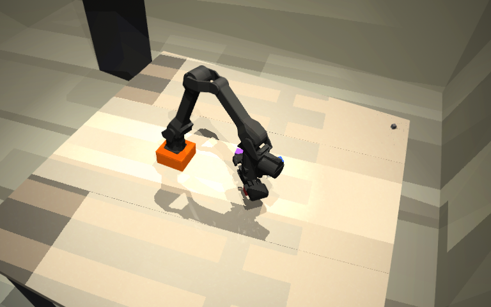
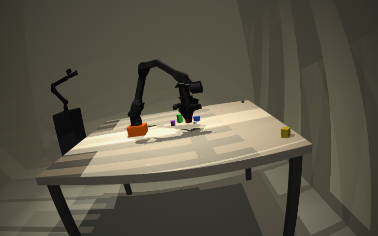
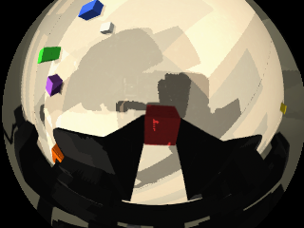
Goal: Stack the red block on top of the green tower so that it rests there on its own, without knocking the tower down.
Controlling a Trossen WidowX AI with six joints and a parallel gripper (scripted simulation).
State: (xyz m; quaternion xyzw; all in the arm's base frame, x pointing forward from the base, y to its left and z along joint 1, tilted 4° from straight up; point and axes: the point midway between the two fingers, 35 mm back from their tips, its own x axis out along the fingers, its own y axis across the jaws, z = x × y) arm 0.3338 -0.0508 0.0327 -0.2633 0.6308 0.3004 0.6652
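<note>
Now: the purple cube 17 cm to the left of my gripper tip, 12 cm behind it and 3 cm below it. Also, from my gripper tip: blue cube 21 cm to the left, 3 cm below, 3 cm ahead; then red block 1 cm above; then small white cube 14 cm to the left, 4 cm below, 2 cm ahead.
</note>
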